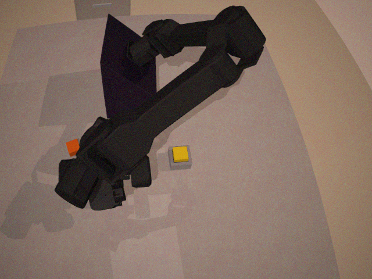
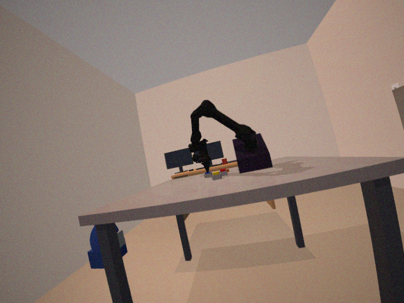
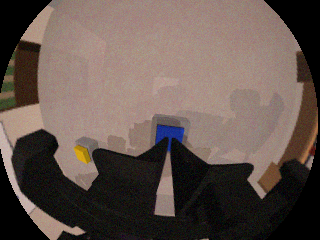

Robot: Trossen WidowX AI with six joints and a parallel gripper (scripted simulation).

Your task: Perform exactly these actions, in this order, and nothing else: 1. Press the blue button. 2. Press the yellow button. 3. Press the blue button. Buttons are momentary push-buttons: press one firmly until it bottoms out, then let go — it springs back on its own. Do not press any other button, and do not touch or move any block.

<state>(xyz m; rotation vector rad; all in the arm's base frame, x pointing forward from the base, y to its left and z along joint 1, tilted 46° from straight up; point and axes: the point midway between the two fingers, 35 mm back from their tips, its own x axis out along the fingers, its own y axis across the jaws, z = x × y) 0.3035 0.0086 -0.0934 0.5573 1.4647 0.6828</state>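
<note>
Now: gripper tip 10 mm above the blue button. The rest, counted from my gripper tip: yellow button 80 mm behind, 170 mm to the left; then orange block 110 mm behind, 90 mm to the right, 20 mm below; then red button 110 mm behind, 50 mm to the left.
</note>
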